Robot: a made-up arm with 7 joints.
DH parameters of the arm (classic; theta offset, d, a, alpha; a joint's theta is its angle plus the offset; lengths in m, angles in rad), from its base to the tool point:
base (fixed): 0 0 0 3.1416
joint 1: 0 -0.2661 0 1.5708
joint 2: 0 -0.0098 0 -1.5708
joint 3: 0 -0.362 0 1.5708
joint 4: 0 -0.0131 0 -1.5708
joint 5: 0 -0.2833 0 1.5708
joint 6: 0 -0.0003 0 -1.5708
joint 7: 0 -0.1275 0 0
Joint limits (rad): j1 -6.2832..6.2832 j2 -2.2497..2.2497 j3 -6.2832..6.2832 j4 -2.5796..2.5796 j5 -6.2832..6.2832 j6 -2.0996..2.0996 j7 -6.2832..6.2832
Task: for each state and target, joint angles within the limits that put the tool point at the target. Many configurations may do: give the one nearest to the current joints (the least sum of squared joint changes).
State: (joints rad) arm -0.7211 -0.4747 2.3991 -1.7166 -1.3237 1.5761 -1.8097
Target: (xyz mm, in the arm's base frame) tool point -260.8 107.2 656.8
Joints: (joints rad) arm -0.6942 -0.8162 1.8804 -1.6979 -1.2459 1.4138 -1.8097
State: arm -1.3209 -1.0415 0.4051 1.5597 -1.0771 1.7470 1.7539
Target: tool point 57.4 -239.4 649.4
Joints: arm -1.4451 -1.2169 0.6175 1.4038 -1.0939 1.7008 1.7539
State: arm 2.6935 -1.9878 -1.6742 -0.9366 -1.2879 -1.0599 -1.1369
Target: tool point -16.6 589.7 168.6
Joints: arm 2.1722 -1.9957 -1.5520 -1.1429 -1.2192 -1.0022 -1.1369
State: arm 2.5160 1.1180 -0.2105 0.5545 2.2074 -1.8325 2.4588
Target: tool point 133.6 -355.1 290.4
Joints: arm 1.7449 1.0117 -0.6454 1.5143 2.3737 -1.9215 2.4588
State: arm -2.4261 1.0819 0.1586 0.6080 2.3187 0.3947 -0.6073
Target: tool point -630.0 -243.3 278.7
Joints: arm -3.3962 1.0287 -0.3416 1.0461 2.3243 0.1932 -0.6073
